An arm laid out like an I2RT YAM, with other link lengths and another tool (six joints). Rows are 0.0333 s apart.
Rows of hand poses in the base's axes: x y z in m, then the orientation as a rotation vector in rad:
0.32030, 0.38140, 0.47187, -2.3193, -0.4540, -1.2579
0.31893, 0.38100, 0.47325, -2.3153, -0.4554, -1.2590
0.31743, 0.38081, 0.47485, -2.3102, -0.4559, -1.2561
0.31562, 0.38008, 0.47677, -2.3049, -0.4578, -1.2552
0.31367, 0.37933, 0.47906, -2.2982, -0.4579, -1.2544
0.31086, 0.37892, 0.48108, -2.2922, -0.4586, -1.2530
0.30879, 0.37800, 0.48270, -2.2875, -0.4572, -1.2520
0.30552, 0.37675, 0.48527, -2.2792, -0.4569, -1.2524
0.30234, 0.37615, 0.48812, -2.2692, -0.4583, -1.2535
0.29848, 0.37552, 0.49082, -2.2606, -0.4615, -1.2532
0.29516, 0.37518, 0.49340, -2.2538, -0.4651, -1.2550
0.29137, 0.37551, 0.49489, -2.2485, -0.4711, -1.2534
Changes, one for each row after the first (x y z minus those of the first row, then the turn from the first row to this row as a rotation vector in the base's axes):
-0.00137, -0.00040, 0.00138, 0.0023, -0.0019, 0.0022
-0.00287, -0.00059, 0.00298, 0.0067, -0.0011, 0.0058
-0.00468, -0.00132, 0.00490, 0.0103, -0.0019, 0.0096
-0.00663, -0.00207, 0.00719, 0.0157, -0.0028, 0.0131
-0.00944, -0.00248, 0.00921, 0.0204, -0.0033, 0.0167
-0.01151, -0.00340, 0.01083, 0.0250, -0.0034, 0.0184
-0.01478, -0.00465, 0.01340, 0.0316, -0.0054, 0.0219
-0.01796, -0.00525, 0.01625, 0.0386, -0.0086, 0.0269
-0.02182, -0.00588, 0.01895, 0.0440, -0.0109, 0.0327
-0.02514, -0.00622, 0.02153, 0.0473, -0.0143, 0.0372
-0.02893, -0.00589, 0.02302, 0.0490, -0.0155, 0.0435

